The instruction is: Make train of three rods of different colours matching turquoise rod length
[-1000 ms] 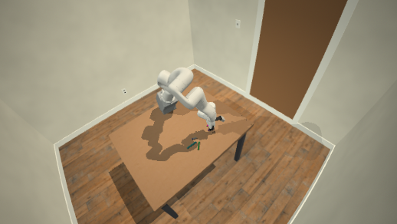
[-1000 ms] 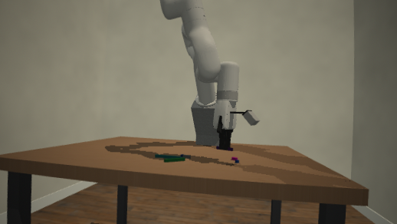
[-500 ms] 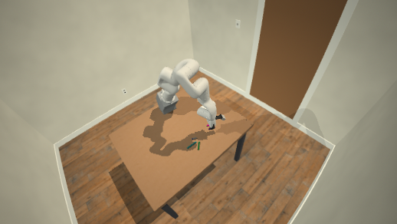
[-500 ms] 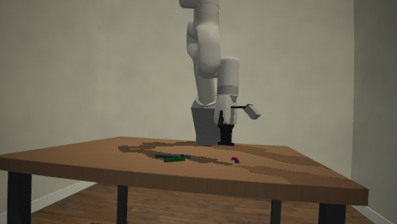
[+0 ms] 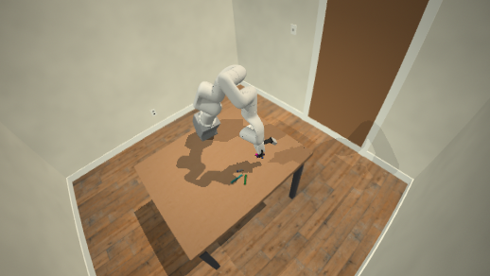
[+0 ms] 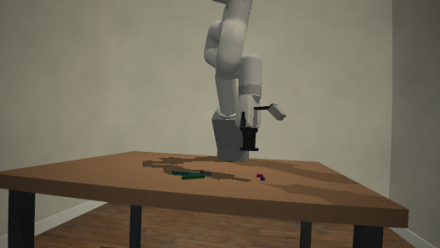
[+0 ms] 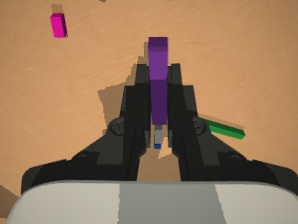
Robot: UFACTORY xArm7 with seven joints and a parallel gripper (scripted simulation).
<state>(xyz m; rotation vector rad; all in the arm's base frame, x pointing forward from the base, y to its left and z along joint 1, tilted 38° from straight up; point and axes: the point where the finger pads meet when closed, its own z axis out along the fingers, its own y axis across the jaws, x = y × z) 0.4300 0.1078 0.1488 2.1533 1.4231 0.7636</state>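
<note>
The small grey rod is 140 mm to the right of my hand, 110 mm below it and 70 mm behind it. Also, from my hand: green rod (170 mm to the right, 110 mm below, 10 mm ahead); magenta rod (110 mm below, 80 mm behind, 40 mm to the left); purple rod (20 mm below).
</note>
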